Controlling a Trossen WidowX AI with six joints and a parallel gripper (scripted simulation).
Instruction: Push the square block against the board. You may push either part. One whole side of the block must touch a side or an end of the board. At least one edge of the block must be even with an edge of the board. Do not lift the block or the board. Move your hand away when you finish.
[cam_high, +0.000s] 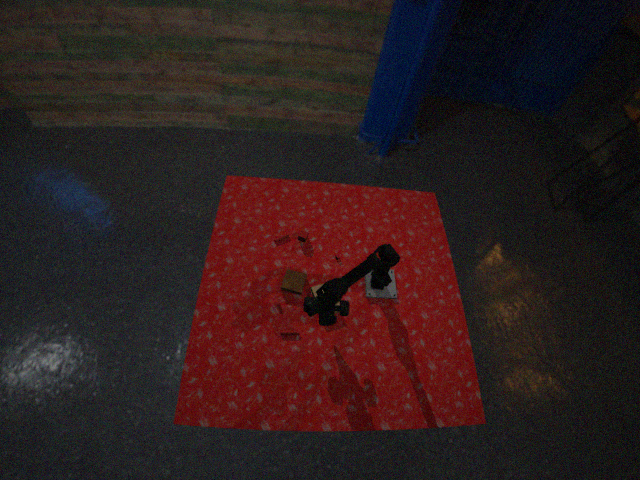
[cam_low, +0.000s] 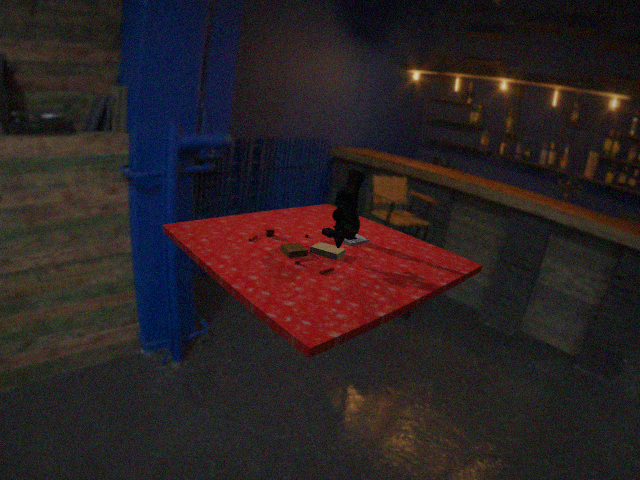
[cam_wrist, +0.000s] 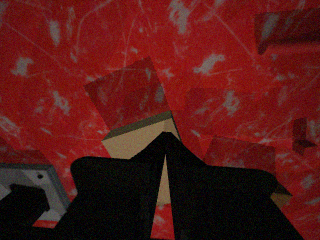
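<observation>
My gripper tip is now 80 mm to the left of the tan board and 50 mm above it. Also, from my gripper tip: brown square block 160 mm ahead, 130 mm to the right, 50 mm below.
</observation>
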